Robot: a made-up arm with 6 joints.
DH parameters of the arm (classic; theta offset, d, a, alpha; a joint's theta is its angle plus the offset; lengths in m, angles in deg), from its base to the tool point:
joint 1: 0 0.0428 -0.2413 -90
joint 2: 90 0.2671 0.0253 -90
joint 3: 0 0.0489 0.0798 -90
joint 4: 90 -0.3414 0.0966 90
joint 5: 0 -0.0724 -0.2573 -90
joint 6: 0 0.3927 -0.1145 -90
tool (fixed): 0 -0.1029 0 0
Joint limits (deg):
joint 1: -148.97..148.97
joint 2: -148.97..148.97
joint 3: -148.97..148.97
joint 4: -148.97..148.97
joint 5: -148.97..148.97
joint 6: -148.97..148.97
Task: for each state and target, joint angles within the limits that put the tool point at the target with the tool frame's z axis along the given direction. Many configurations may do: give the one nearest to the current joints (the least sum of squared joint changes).
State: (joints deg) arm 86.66 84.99 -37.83 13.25 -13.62 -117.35
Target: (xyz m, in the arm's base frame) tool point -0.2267 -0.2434 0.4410 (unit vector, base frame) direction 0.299 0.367 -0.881
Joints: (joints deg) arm 96.88 102.52 -28.85 13.43 3.25 -65.63
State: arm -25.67 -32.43 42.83 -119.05 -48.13 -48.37
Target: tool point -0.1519 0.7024 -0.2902 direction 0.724 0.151 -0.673
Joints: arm -68.21 11.34 8.44 -148.97 -86.68 -54.59
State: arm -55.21 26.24 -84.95 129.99 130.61 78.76
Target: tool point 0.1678 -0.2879 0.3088 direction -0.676 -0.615 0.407
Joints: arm -55.83 60.50 -127.17 123.11 127.21 92.70
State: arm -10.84 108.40 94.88 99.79 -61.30 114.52
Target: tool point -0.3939 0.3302 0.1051 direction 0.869 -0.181 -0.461
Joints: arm 18.13 103.41 112.30 95.78 -39.47 101.22
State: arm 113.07 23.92 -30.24 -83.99 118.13 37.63
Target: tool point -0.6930 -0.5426 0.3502 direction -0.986 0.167 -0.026
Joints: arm 107.83 16.57 -12.58 -84.74 98.33 63.97
